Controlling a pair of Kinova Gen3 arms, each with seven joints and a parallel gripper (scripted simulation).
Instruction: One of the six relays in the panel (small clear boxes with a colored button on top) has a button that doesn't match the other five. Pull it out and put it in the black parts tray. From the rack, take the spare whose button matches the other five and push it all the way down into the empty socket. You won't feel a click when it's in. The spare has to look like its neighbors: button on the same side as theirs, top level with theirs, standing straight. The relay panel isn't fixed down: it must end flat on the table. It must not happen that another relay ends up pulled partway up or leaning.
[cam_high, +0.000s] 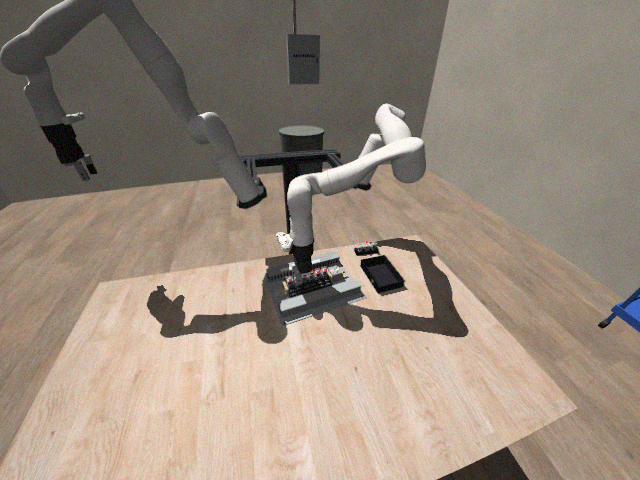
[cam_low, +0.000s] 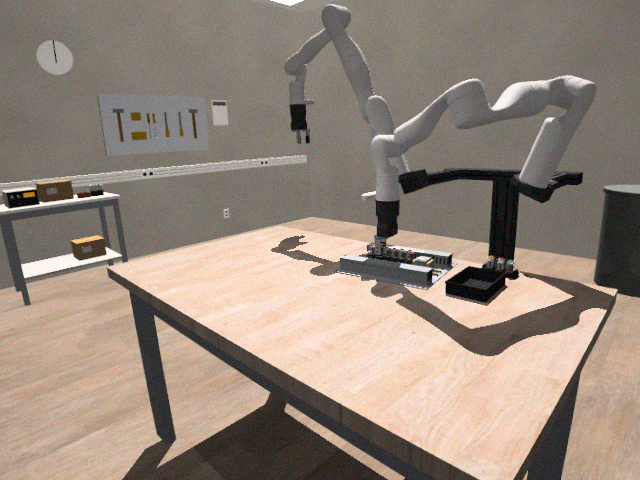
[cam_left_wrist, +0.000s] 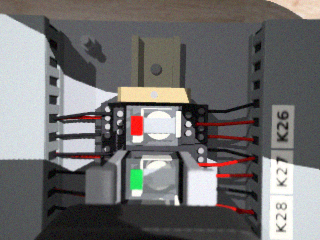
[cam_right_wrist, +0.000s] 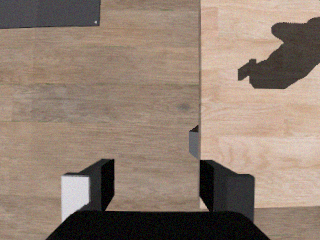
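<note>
The relay panel lies 6 cm to the left of my left hand and 4 cm below it. The rest, counted from my left hand: black parts tray: 5 cm ahead, 34 cm to the left, 4 cm below; then spare rack: 11 cm behind, 36 cm to the left, 5 cm below.
</note>
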